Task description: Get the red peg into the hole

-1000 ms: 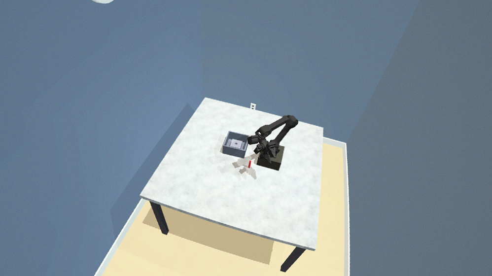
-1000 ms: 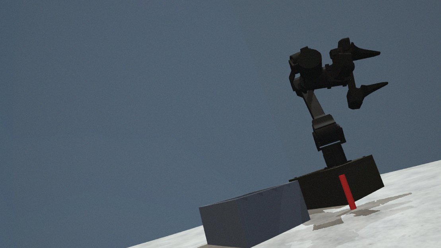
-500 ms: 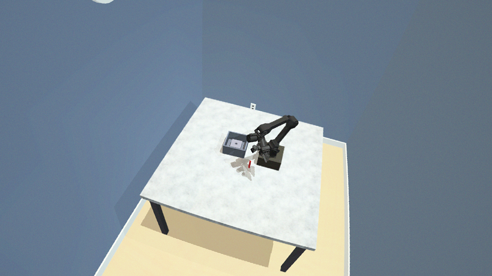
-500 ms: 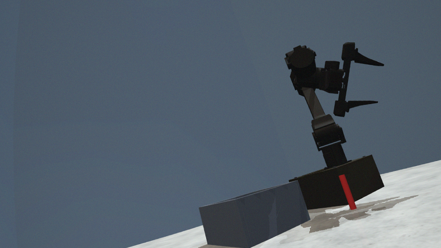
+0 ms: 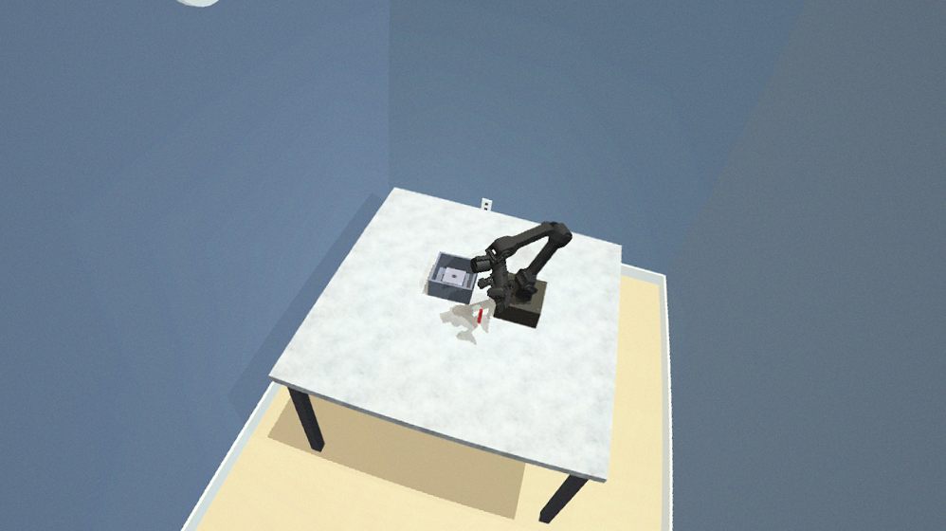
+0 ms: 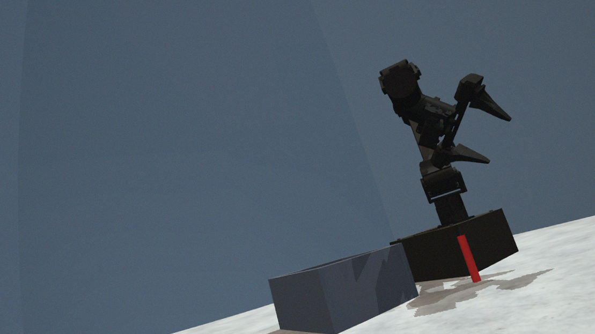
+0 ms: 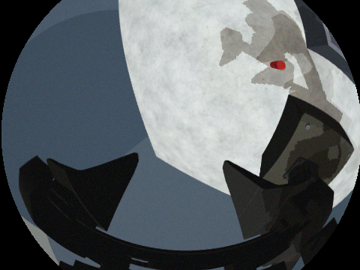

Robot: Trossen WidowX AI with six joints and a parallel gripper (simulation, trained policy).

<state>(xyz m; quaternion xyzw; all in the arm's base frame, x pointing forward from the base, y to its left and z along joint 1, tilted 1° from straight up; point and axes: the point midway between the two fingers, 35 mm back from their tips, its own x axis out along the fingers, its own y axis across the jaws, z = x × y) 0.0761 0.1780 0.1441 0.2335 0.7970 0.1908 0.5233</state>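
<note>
Right now the red peg is 180 mm below my gripper tip, 90 mm ahead of it and 80 mm to the right of it. Also, from my gripper tip: grey box 260 mm ahead, 250 mm to the right, 190 mm below.
</note>
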